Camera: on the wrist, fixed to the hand. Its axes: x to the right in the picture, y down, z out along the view.
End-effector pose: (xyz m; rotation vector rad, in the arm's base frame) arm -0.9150 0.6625 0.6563 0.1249 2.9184 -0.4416
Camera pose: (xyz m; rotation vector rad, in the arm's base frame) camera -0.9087 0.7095 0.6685 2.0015 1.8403 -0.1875
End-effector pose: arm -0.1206 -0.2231 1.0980 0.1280 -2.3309 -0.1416
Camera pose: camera -0.1008 -0.1823 1.1165 -1.6116 -1.8822 0.6905
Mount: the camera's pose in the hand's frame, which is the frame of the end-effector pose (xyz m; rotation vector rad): -0.0060 0.0420 -0.0245 0.0586 -0.0828 1.5611
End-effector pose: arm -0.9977 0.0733 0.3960 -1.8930 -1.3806 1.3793
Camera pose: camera -0.9565 0.0555 0.3764 2.2581 -0.3686 -1.5033
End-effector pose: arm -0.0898 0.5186 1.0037 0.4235 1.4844 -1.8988
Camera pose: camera -0.0605 0.5386 0.9699 1.0804 0.5597 -0.6489
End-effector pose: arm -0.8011 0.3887 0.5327 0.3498 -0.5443 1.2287
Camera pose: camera -0.8375 0.4099 0.5076 -0.0599 -0.8845 2.7340
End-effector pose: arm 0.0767 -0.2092 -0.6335 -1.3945 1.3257 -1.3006
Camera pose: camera 0.0460 -0.2065 -0.6716 -0.0698 1.6411 -0.1743
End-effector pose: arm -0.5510 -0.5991 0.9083 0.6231 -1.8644 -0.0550
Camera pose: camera -0.5442 -0.5541 0.9264 -0.9073 -1.9637 0.9846
